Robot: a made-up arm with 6 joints. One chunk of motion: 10 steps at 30 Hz.
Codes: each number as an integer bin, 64 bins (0 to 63) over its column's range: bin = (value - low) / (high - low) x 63, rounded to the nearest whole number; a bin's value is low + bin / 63 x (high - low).
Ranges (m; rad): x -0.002..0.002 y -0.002..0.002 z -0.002..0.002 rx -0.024..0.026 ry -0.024..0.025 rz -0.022..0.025
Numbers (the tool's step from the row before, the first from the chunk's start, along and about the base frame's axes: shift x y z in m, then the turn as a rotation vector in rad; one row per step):
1: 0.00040 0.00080 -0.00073 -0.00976 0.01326 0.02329
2: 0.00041 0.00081 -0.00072 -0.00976 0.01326 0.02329
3: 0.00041 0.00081 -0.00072 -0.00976 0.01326 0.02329
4: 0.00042 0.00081 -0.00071 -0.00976 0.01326 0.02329
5: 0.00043 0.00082 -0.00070 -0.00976 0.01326 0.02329
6: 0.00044 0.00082 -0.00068 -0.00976 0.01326 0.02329
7: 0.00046 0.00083 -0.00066 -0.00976 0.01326 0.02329
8: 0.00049 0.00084 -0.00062 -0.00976 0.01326 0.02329
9: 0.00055 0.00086 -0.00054 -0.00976 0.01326 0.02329
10: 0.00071 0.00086 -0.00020 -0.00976 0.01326 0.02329
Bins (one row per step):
1: 38 44 20 18 48 61
2: 38 44 20 18 48 61
3: 38 44 20 18 48 61
4: 38 44 20 18 48 61
5: 38 44 20 18 48 61
6: 38 44 21 18 48 61
7: 39 45 21 18 48 61
8: 39 45 22 18 48 61
9: 40 45 23 18 48 61
10: 43 45 28 18 48 61

